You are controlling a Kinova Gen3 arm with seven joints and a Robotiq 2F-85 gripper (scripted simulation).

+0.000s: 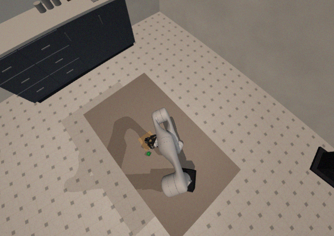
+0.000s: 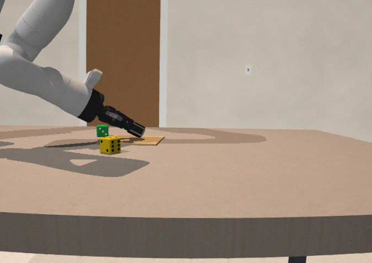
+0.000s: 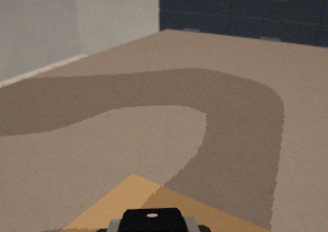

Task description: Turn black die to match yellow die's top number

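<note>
My gripper is now right at the black die. The rest, counted from my hand: green die: 90 mm behind, 80 mm to the left, 10 mm below; then yellow die: 40 mm behind, 160 mm to the right, 10 mm below; then mat: 30 mm below.
</note>
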